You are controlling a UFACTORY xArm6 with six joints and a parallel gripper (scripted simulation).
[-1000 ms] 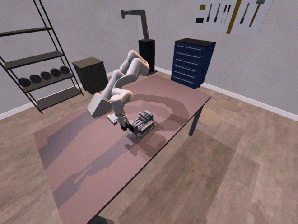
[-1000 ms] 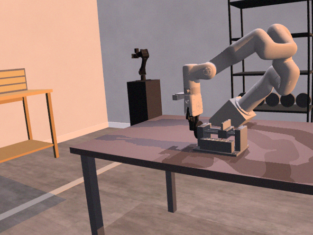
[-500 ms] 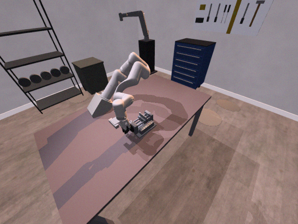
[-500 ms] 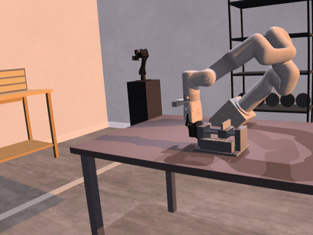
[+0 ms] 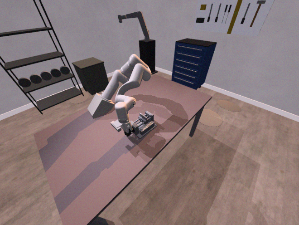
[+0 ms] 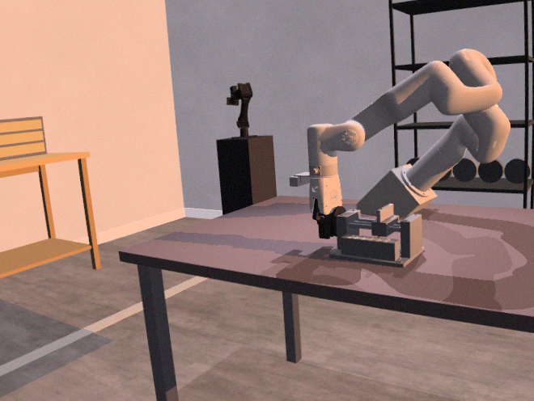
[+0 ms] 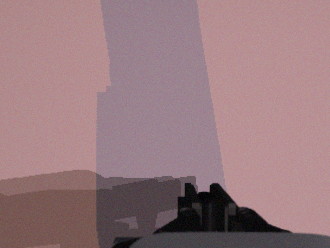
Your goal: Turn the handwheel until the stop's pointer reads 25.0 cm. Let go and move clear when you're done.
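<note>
The black handwheel is 20 mm to the left of my hand and 10 mm above it. Round my hand: sliding stop block 170 mm to the left, 40 mm above, 10 mm ahead.
</note>
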